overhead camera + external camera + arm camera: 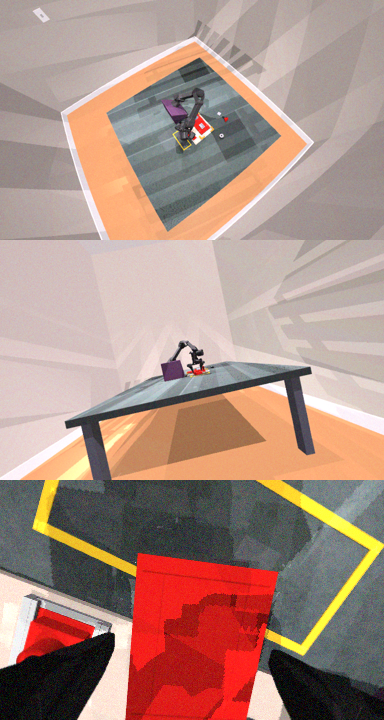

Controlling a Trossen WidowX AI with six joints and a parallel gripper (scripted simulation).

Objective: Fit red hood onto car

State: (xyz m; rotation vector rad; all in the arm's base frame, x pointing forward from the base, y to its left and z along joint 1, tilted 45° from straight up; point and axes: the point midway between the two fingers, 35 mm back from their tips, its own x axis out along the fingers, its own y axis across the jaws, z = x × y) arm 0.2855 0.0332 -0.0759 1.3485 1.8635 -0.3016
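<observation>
My gripper tip is now right at the red hood. From my gripper tip the other things lie so: white jig plate 14 cm to the left, 1 cm below, 1 cm behind.
</observation>
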